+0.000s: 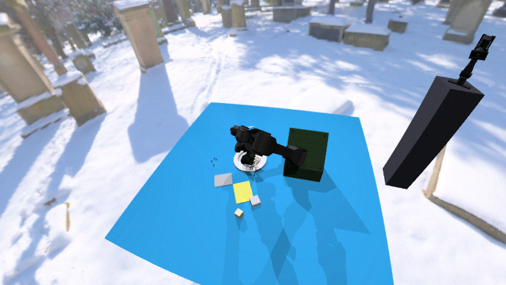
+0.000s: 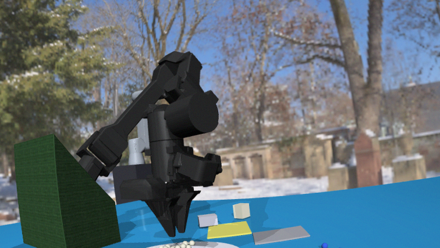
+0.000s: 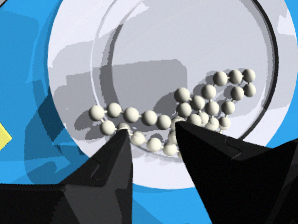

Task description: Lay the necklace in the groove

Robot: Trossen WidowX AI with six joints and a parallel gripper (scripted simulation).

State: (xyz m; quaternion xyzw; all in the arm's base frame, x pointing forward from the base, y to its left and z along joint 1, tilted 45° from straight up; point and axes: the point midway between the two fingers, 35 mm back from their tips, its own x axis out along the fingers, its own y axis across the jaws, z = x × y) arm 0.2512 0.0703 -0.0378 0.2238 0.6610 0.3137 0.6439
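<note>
Now: gripper tip 3 cm short of the round white bead board, 4 cm to the left of it and 3 cm above it. Round my gripper tip: yellow tile 2 cm behind, 19 cm to the left, 4 cm below; red object 14 cm ahead, 15 cm to the right, 3 cm below; grey tile 12 cm ahead, 15 cm to the left, 4 cm below.
</note>
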